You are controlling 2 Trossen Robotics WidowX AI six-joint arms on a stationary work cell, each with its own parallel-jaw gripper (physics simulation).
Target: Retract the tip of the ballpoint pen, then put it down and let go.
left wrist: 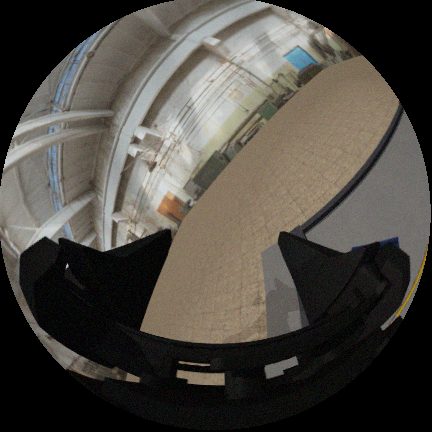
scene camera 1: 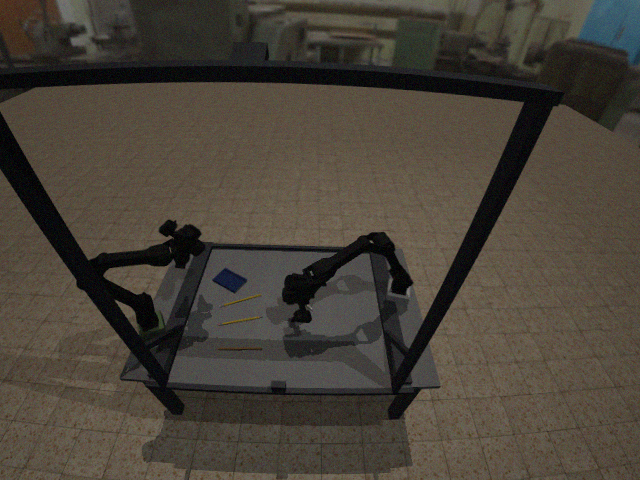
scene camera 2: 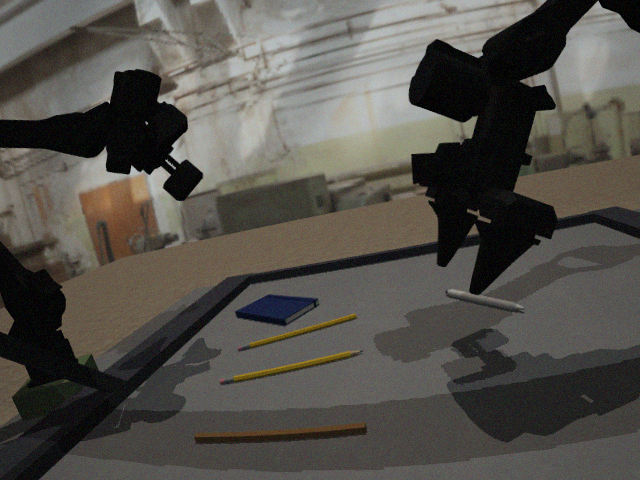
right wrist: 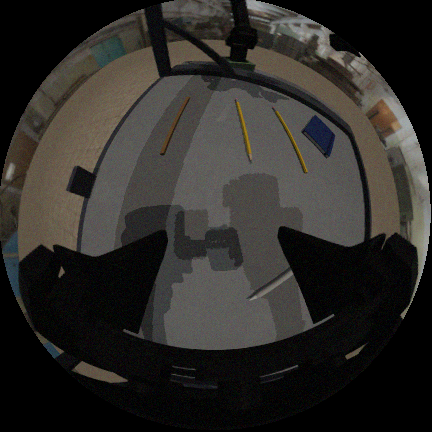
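Pixels of known places: left gripper, between the fingertips: [left wrist: 226,236] [scene camera 2: 167,160]; right gripper, between the fingertips: [scene camera 1: 289,312] [scene camera 2: 455,278] [right wrist: 223,234]; left arm's base, origin of its link: [scene camera 1: 149,323] [right wrist: 236,59]; right arm's base, origin of its link: [scene camera 1: 399,288].
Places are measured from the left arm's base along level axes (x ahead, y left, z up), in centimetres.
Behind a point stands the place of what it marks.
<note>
A white ballpoint pen [scene camera 2: 484,300] @[x 62.7, y -18.0, z -3.2 cm] [right wrist: 271,285] @[x 63.3, y -20.1, z -3.0 cm] lies on the grey table top, its tapered grey tip pointing right in scene camera 2. In the right wrist view one finger hides its other end. My right gripper [scene camera 2: 458,279] @[x 52.4, y -25.5, z 5.0 cm] [right wrist: 223,234] @[x 52.4, y -25.5, z 5.0 cm] is open and empty, pointing down above the table close to the pen; in scene camera 2 one fingertip overlaps the pen's edge, and contact cannot be told. My left gripper [left wrist: 226,236] @[x 25.9, y 17.8, z 28.2 cm] is open and empty, raised over the table's left side, far from the pen.
A blue notebook [scene camera 1: 229,280] @[x 37.7, y 9.0, z -2.8 cm] [scene camera 2: 277,309] @[x 37.9, y 7.1, z -2.8 cm] [right wrist: 320,135] @[x 39.3, y 7.5, z -2.8 cm], two yellow pencils [scene camera 1: 240,300] @[x 38.2, y -4.1, z -3.4 cm] [scene camera 1: 240,320] @[x 34.5, y -14.0, z -3.4 cm] and a thin brown stick [scene camera 1: 239,348] @[x 29.4, y -26.1, z -3.4 cm] [scene camera 2: 280,434] @[x 30.0, y -26.8, z -3.3 cm] [right wrist: 175,126] @[x 31.7, y -26.9, z -3.6 cm] lie left of the pen in the scene views. Dark frame posts [scene camera 1: 467,242] @[x 72.5, y -68.6, z 69.3 cm] rise at the table's sides.
</note>
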